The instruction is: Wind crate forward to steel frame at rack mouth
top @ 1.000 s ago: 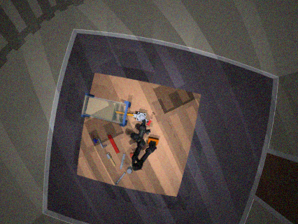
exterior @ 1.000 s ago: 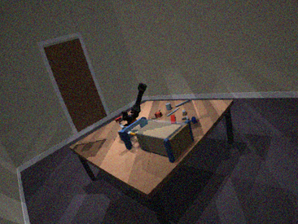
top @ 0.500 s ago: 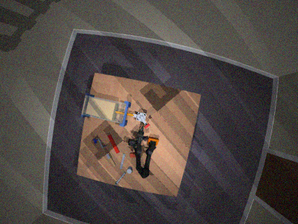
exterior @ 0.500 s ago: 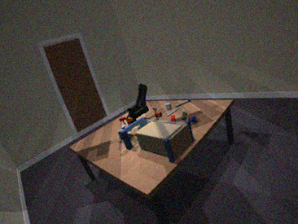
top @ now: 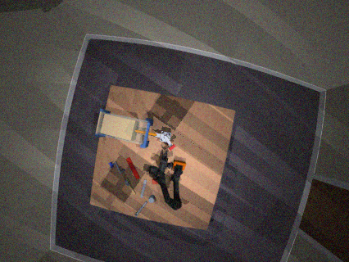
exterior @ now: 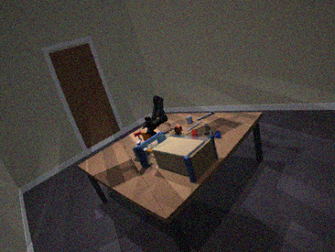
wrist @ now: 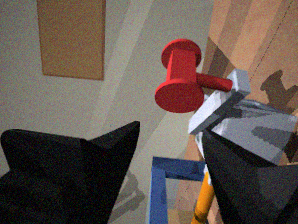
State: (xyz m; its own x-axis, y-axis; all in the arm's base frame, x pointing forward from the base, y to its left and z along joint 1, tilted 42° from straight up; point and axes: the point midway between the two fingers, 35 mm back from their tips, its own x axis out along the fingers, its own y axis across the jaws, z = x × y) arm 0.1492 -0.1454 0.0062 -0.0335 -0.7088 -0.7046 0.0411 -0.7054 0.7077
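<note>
My gripper tip is now 40 mm to the left of the red knob, 40 mm past it and 20 mm above it. Also, from my gripper tip: blue frame: 200 mm ahead, 100 mm to the right, 50 mm below; then grey hand winch: 130 mm below, 120 mm to the right, 30 mm ahead; then red-knobbed winch handle: 60 mm to the right, 50 mm below, 10 mm behind.
</note>
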